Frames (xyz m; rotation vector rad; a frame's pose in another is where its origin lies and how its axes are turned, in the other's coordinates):
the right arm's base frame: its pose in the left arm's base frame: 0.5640 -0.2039 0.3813 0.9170 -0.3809 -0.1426
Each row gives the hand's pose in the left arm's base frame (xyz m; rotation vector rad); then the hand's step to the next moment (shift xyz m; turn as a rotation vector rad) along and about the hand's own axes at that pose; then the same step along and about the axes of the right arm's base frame.
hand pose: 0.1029 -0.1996 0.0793 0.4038 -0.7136 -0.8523
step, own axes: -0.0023 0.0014 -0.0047 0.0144 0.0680 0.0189
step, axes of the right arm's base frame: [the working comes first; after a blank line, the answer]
step, axes of the left arm's base frame: 0.0031 0.0029 -0.0034 0.0297 0.0288 0.0590

0.0011 -0.0011 -0.0052 0.0347 0.0631 -0.0005
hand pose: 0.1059 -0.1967 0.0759 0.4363 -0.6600 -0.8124
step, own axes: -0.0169 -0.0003 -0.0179 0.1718 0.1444 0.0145
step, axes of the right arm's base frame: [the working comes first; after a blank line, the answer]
step, axes of the left arm's base frame: 0.0035 0.0149 -0.0193 0.1525 -0.0460 0.1588

-0.0059 -0.0065 -0.0230 0.1951 0.0924 0.0632
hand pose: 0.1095 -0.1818 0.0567 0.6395 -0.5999 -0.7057
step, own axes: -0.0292 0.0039 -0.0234 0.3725 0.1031 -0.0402
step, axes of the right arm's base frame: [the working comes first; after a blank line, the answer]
step, axes of the left arm's base frame: -0.0004 0.0314 -0.0207 0.2969 -0.2010 0.1498

-0.0146 0.0025 -0.0346 0.3697 -0.0143 0.1189
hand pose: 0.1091 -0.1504 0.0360 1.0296 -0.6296 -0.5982
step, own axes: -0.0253 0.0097 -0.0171 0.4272 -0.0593 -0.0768
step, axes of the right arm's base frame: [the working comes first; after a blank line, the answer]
step, axes of the left arm's base frame: -0.0033 0.0318 -0.0025 0.3351 -0.2822 -0.0007

-0.0126 0.0174 -0.0238 0.3886 -0.1847 0.0826
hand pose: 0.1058 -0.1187 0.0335 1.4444 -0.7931 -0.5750
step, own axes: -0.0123 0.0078 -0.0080 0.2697 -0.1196 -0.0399
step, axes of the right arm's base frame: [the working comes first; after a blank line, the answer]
step, axes of the left arm's base frame: -0.0025 0.0151 0.0065 0.2146 -0.1893 -0.0823

-0.0049 0.0144 -0.0067 0.2299 -0.1885 0.0146
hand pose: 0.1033 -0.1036 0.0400 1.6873 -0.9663 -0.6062
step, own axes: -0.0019 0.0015 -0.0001 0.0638 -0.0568 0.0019
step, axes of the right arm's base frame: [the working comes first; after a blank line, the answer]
step, axes of the left arm's base frame: -0.0014 0.0015 0.0013 0.0506 -0.0473 -0.0500

-0.0014 0.0020 0.0002 0.0470 -0.0705 -0.0113
